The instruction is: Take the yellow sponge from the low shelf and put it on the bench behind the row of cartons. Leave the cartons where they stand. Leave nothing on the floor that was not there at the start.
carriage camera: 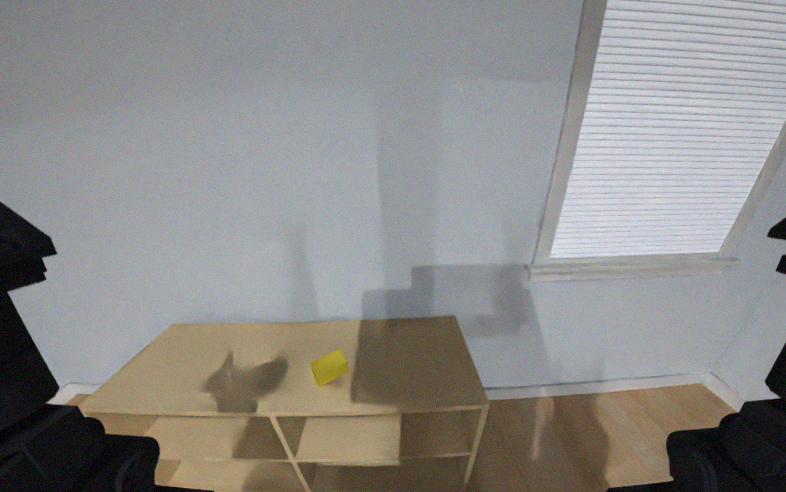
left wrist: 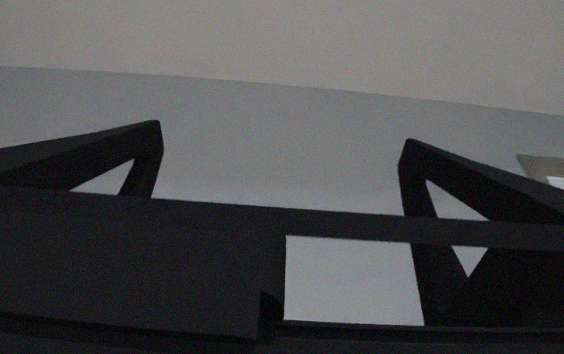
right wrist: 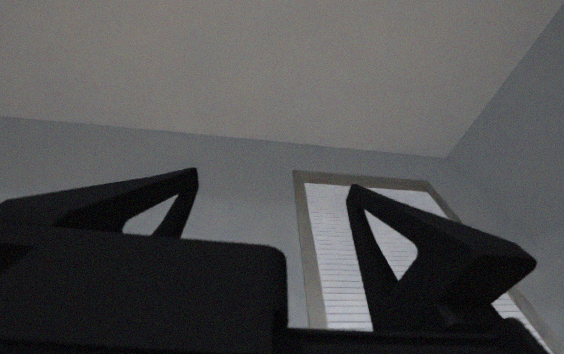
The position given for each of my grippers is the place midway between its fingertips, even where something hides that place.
I see my left gripper point(left wrist: 282, 143), my right gripper point(right wrist: 275, 184), a yellow sponge point(carriage camera: 327, 368), a low wooden shelf point(carriage camera: 226, 399) and a window with blinds point(carriage camera: 664, 153).
The window with blinds also shows in the right wrist view point(right wrist: 335, 298). The left wrist view does not show the yellow sponge: it is out of frame. The right wrist view misses the yellow sponge: it is out of frame.
